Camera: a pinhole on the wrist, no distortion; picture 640 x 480 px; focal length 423.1 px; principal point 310.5 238.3 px. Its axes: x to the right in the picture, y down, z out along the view. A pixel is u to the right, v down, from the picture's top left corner.
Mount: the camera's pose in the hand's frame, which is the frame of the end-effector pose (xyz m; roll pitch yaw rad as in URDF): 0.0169 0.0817 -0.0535 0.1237 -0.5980 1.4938
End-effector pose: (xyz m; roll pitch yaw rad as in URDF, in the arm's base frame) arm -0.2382 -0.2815 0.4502 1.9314 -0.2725 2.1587
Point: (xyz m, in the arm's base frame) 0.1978 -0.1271 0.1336
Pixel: 432.2 442.7
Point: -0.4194 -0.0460 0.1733
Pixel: 42.4 36.9
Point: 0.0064 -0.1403 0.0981
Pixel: 305.3 379.0
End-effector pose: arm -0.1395 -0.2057 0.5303 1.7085 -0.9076 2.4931
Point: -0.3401 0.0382 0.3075
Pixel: 25.9 257.7
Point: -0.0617 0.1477 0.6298
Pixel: 476.3 111.2
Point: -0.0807 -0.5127 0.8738
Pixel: behind the camera
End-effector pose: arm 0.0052 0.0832 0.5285 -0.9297 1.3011 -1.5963
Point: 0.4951 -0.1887 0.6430
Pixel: 591.0 338.9
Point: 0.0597 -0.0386 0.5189
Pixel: 275.5 222.4
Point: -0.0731 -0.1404 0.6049
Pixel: 40.4 299.9
